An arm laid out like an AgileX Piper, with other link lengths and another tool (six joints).
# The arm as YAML. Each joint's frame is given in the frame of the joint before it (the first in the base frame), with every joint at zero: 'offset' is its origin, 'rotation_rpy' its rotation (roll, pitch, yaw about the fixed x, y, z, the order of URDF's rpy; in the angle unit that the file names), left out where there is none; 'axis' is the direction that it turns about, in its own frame. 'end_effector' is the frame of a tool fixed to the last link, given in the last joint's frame.
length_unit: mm
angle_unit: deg
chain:
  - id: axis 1
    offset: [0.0, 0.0, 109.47]
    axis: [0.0, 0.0, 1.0]
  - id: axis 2
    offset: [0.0, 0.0, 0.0]
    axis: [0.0, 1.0, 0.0]
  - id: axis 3
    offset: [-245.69, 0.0, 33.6]
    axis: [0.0, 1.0, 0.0]
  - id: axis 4
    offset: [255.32, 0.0, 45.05]
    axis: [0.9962, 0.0, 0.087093]
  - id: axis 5
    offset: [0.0, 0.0, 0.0]
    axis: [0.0, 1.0, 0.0]
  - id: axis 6
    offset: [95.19, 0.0, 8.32]
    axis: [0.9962, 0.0, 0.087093]
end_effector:
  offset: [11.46, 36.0, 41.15]
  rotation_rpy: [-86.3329, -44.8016, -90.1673]
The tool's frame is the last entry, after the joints.
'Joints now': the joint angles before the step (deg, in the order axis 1, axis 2, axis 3, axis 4, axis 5, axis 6). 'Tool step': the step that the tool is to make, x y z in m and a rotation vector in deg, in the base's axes. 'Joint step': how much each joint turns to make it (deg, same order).
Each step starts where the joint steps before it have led.
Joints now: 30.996 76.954 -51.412 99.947 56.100 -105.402
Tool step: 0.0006 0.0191 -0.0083 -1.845 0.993 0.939
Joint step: 3.546 3.059 -1.711 0.001 -2.839 -0.004
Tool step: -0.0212 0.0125 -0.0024 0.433 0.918 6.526
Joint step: 4.359 0.895 0.000 0.009 2.382 -0.008
